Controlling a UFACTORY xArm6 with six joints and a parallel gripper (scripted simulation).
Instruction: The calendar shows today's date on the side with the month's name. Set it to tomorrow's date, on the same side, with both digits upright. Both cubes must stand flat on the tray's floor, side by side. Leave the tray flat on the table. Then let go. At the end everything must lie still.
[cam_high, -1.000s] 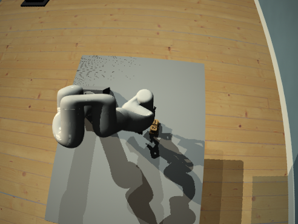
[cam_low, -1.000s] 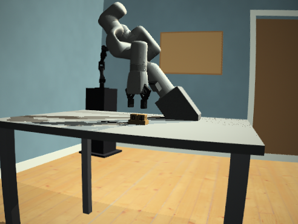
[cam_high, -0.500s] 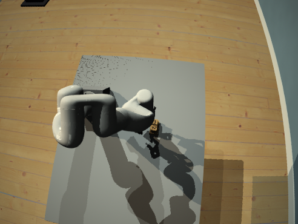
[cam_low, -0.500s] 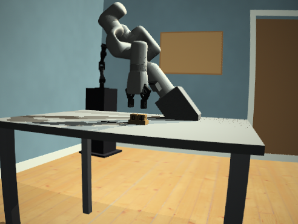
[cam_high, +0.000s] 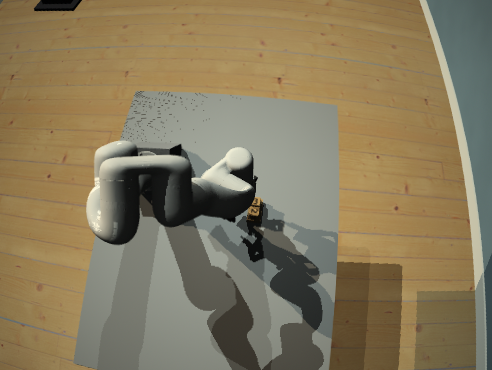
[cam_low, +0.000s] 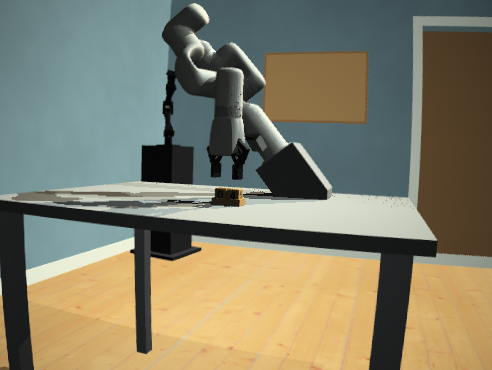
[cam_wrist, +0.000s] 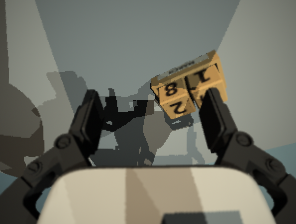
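Now: the wooden number cube 4 cm ahead of my hand, 1 cm to the left of it and 5 cm below it. From my hand the other things lie so: wooden calendar tray 4 cm ahead, 3 cm to the left, 6 cm below.
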